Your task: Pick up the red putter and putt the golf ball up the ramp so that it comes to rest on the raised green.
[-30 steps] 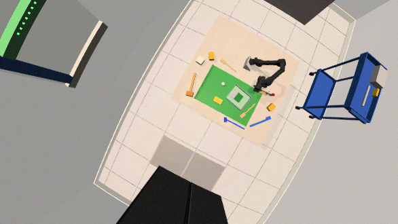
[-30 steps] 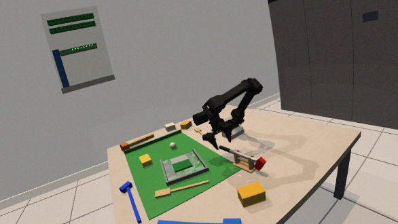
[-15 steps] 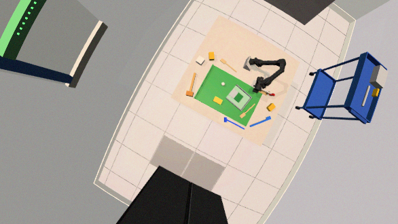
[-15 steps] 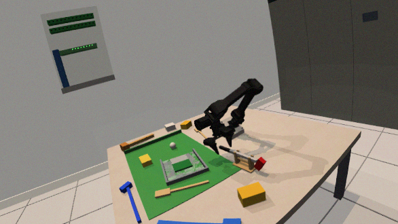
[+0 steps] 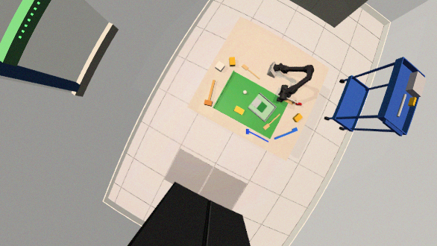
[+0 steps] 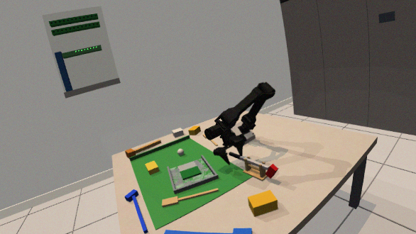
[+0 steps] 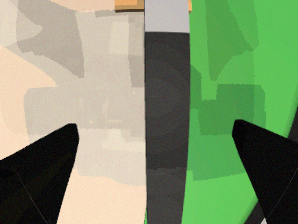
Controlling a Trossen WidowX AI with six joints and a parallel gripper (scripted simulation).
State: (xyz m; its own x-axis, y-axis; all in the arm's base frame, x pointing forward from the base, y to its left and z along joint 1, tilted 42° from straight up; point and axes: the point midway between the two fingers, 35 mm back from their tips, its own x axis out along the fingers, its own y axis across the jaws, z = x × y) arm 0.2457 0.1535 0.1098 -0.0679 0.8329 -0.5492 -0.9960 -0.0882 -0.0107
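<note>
The red putter lies 10 mm behind my gripper tip, 110 mm to the left of it and 30 mm above it. From my gripper tip the other things lie so: white golf ball 150 mm ahead, 380 mm to the right, 10 mm below; then white block 10 mm ahead, 750 mm to the right, 10 mm below; then wooden stand 10 mm behind, 130 mm to the left.
</note>
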